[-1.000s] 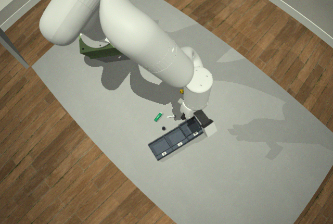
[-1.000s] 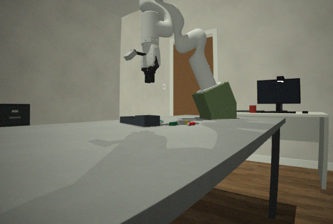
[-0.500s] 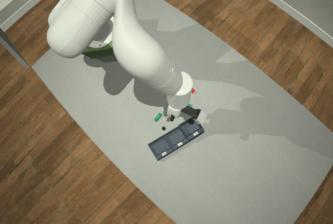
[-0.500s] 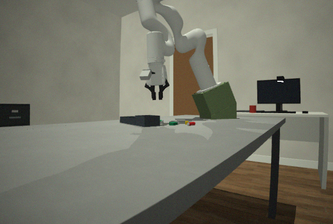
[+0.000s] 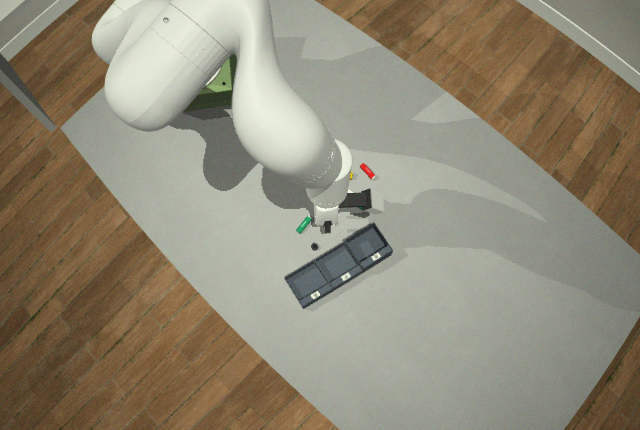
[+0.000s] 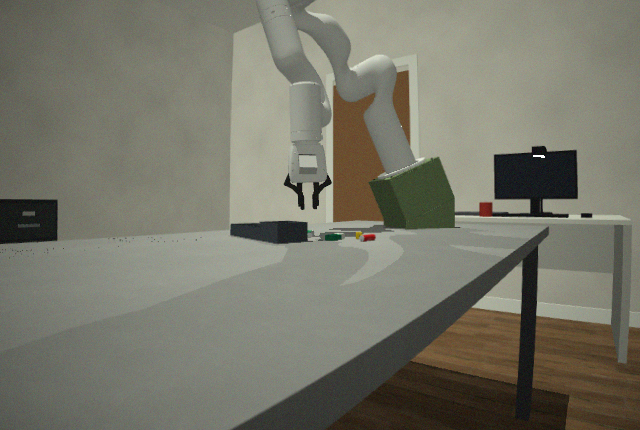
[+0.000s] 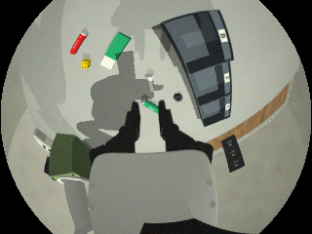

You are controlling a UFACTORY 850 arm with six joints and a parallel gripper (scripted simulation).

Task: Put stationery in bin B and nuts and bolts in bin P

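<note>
My hand is 10 mm short of the white bolt and 90 mm above it. From my hand the other things lie so: green cylinder 50 mm behind, 30 mm to the right, 90 mm below; then green block 20 mm ahead, 90 mm to the left, 90 mm below; then black nut 10 mm ahead, 70 mm to the right, 90 mm below.
</note>
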